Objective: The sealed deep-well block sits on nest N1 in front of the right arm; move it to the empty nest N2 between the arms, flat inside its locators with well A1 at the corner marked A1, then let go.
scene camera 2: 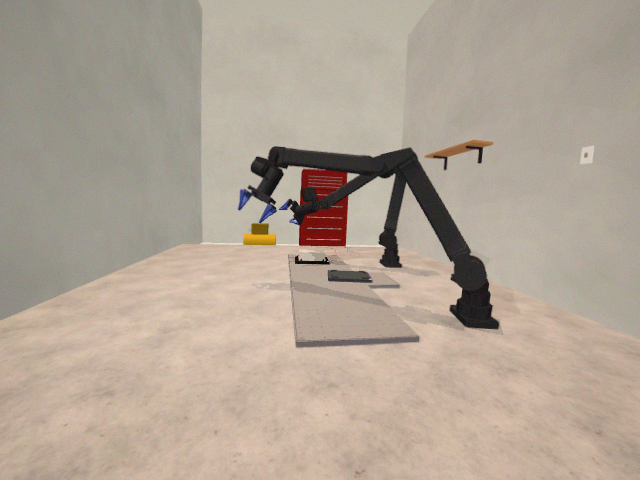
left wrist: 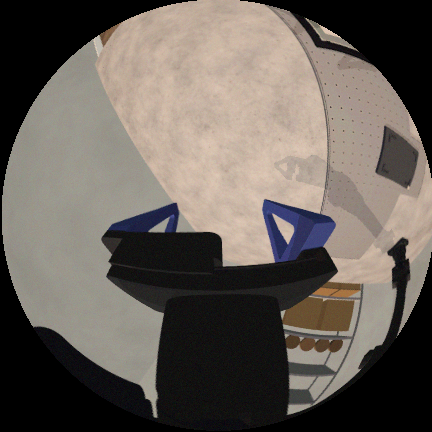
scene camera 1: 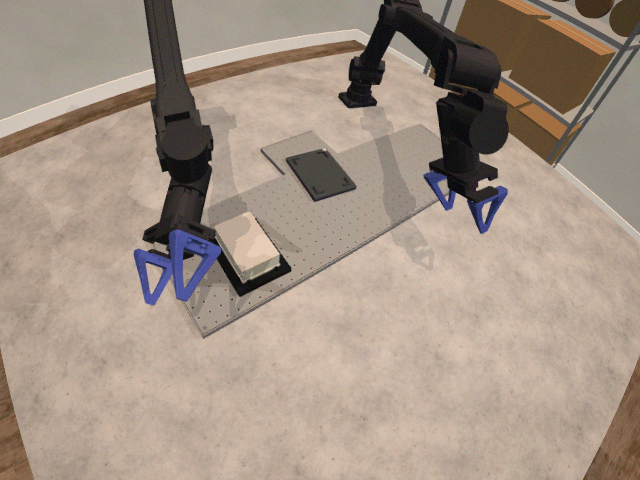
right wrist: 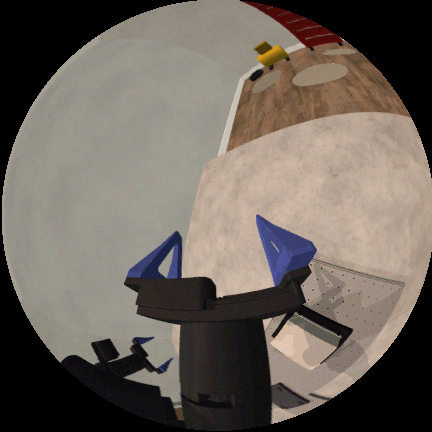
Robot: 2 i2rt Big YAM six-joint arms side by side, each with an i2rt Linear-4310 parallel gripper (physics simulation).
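Places are measured from the left arm's base along level axes (x ahead, y left, z up), in metres.
Pixels of known places: left gripper, fingertip midpoint: [scene camera 2: 249,216] [left wrist: 219,205] [scene camera 1: 465,220] [right wrist: 162,347]; right gripper, fingertip midpoint: [scene camera 2: 284,215] [scene camera 1: 164,302] [right wrist: 215,226]; left arm's base at its link origin: [scene camera 2: 472,318] [scene camera 1: 357,100]; right arm's base at its link origin: [scene camera 2: 390,264].
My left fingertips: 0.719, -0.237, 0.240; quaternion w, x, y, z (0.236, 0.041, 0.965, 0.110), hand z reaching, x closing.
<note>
For each thing: its top centre in the pictures, then the offset to it from my left fingertips, as dx, dy, dz. Level surfaces: height alone.
- pale sealed block at its top centre: [scene camera 1: 245,239] [right wrist: 300,347] [scene camera 2: 311,250] -0.202, -0.317, -0.173
- black nest N1 at its top centre: [scene camera 1: 246,248] [right wrist: 306,339] [scene camera 2: 311,257] -0.202, -0.317, -0.205
- dark grey nest N2 at its top centre: [scene camera 1: 320,169] [scene camera 2: 348,273] -0.380, -0.066, -0.209
- perforated grey board at its surface level: dz -0.227
The pale sealed block [scene camera 1: 248,242] [scene camera 2: 311,257] [right wrist: 302,345] sits on the black nest N1 [scene camera 1: 263,281] [right wrist: 330,320]. The dark grey nest N2 [scene camera 1: 320,174] [scene camera 2: 349,275] [left wrist: 398,157] [right wrist: 290,396] is empty, with a locator at each corner and a small pale mark at its far corner in scene camera 1. My right gripper [scene camera 1: 166,299] [scene camera 2: 284,214] [right wrist: 215,226] is open and empty, in the air left of the block in scene camera 1, tilted away from it. My left gripper [scene camera 1: 466,220] [scene camera 2: 249,215] [left wrist: 219,205] is open and empty, high off the board's right end there. Well A1 cannot be made out.
Both nests stand on a perforated grey board [scene camera 1: 330,227] [scene camera 2: 336,315] [left wrist: 350,125]. Brown boxes [scene camera 1: 558,62] stand on a rack at the back right. A red cabinet [scene camera 2: 323,227] and a yellow object [scene camera 2: 259,239] [right wrist: 273,55] stand beyond the table. A wooden shelf [scene camera 2: 465,148] hangs on the wall.
</note>
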